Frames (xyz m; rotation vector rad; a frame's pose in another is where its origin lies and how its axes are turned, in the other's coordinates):
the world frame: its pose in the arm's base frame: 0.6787 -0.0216 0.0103 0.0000 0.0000 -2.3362
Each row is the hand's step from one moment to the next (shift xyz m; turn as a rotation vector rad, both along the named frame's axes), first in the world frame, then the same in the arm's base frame.
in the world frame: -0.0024 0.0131 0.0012 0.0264 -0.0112 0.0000
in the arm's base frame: 0.0111 -0.0073 0.0012 -0.0264 -0.0113 0.0000
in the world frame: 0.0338 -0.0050 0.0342 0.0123 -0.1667 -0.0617
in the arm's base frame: -0.0270 -0.0209 0.0342 -0.1287 0.1066 -0.0617
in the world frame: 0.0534 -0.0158 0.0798 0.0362 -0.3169 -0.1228
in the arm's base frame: -0.0484 -0.0276 0.0798 -0.2536 0.1935 -0.1228
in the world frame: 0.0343 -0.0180 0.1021 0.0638 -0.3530 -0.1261
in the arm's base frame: -0.0367 -0.0123 0.1021 -0.2988 0.1986 -0.1261
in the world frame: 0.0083 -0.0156 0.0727 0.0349 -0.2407 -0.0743
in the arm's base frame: -0.0170 0.0048 0.0727 -0.1977 0.1416 -0.0743
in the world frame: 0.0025 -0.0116 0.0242 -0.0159 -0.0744 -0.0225
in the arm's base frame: -0.0101 0.0062 0.0242 -0.0426 0.0630 -0.0225
